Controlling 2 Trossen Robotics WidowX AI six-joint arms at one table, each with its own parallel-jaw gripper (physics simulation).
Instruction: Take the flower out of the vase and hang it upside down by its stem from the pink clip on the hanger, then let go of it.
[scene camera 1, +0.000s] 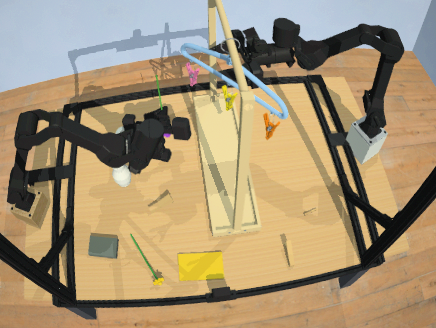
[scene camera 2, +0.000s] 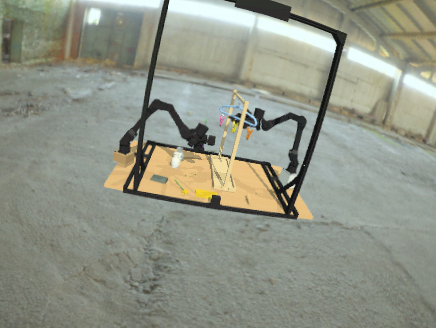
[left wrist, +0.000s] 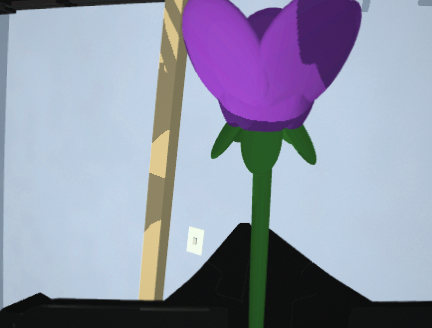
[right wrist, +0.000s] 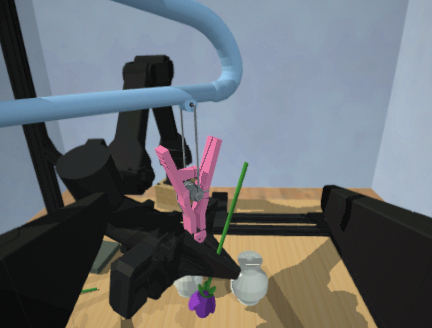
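Seen in the pictures: left gripper, fingertip midpoint: (scene camera 1: 166, 107) (scene camera 2: 204, 138) (left wrist: 250, 234) (right wrist: 239, 274); right gripper, fingertip midpoint: (scene camera 1: 212, 62) (scene camera 2: 229, 118) (right wrist: 217, 199); left arm's base, link origin: (scene camera 1: 25, 201) (scene camera 2: 124, 151); right arm's base, link origin: (scene camera 1: 370, 128) (scene camera 2: 291, 171).
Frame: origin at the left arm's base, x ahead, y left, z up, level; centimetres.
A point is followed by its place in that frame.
Note:
My left gripper (scene camera 1: 162, 112) @(x 40.1, y 34.1, z 12.4 cm) (right wrist: 239, 274) @(x 40.1, y 34.1, z 12.4 cm) is shut on the green stem of the purple flower (scene camera 1: 159, 89) @(x 39.1, y 32.9, z 20.8 cm) (left wrist: 263, 71) @(x 40.9, y 28.4, z 7.7 cm) (right wrist: 202, 303) @(x 41.8, y 30.2, z 7.9 cm). It holds the flower upside down: the bloom hangs below the fingers and the stem points up. The flower is clear of the white vase (scene camera 1: 122, 176) (right wrist: 251, 280) and to the lower left of the pink clip (scene camera 1: 192, 74) @(x 48.5, y 33.6, z 27.3 cm) (right wrist: 195, 195) @(x 49.2, y 34.3, z 26.9 cm). The clip hangs shut from the left end of the blue hanger (scene camera 1: 256, 81) @(x 65.1, y 23.5, z 38.3 cm) (right wrist: 149, 97) @(x 50.8, y 33.0, z 32.8 cm). The stem tip is close beside the clip in the right wrist view, apart from it. My right gripper (scene camera 1: 246, 52) is wide open and empty behind the hanger, facing the pink clip.
The hanger hangs from a wooden stand (scene camera 1: 237, 195) @(x 64.5, y 10.4, z 14.9 cm) in the middle of the table. It also carries a yellow clip (scene camera 1: 228, 97) @(x 58.6, y 27.7, z 27.3 cm) and an orange clip (scene camera 1: 270, 125) @(x 69.1, y 21.1, z 28.1 cm). A second vase (right wrist: 188, 286) @(x 30.8, y 21.2, z -4.0 cm), a yellow flower (scene camera 1: 158, 280) @(x 48.3, y -9.3, z -4.8 cm), a yellow sheet (scene camera 1: 200, 265) @(x 57.8, y -1.3, z -7.1 cm) and a grey block (scene camera 1: 103, 245) @(x 29.5, y -3.5, z -6.2 cm) are on the table.

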